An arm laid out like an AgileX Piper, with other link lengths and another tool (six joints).
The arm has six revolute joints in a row. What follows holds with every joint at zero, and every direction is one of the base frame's. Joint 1 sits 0.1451 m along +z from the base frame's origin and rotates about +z. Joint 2 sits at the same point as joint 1 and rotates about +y. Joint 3 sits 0.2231 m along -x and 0.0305 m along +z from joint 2 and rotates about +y. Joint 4 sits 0.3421 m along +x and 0.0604 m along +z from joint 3 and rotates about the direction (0.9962, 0, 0.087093). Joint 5 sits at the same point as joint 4 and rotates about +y. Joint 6 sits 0.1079 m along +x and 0.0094 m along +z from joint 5 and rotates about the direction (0.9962, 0, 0.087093). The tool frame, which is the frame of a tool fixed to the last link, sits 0.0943 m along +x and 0.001 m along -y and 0.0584 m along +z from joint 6; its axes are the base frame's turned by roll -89.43, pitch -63.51 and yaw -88.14 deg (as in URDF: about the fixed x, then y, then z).
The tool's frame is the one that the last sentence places.
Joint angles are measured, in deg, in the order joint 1, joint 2, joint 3, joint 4, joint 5, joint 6. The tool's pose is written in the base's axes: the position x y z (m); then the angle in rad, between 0 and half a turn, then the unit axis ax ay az. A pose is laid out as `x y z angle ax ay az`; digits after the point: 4 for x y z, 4 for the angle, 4 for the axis.
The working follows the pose.
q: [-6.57 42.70 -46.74 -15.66 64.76 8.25]
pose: 0.3415 -0.0925 0.2679 3.0520 0.9069 -0.3195 0.2747
Where each joint sits with the arm in this pose, in the base's axes (m; each line is computed from the numbers above, not from the rounded line before):
joint 1: 0.0000 0.0000 0.1451
joint 2: 0.0000 0.0000 0.1451
joint 3: -0.1423 0.0164 0.3188
joint 4: 0.1924 -0.0222 0.4032
joint 5: 0.1924 -0.0222 0.4032
joint 6: 0.2494 -0.0554 0.3172
the tool: 0.3415 -0.0925 0.2679

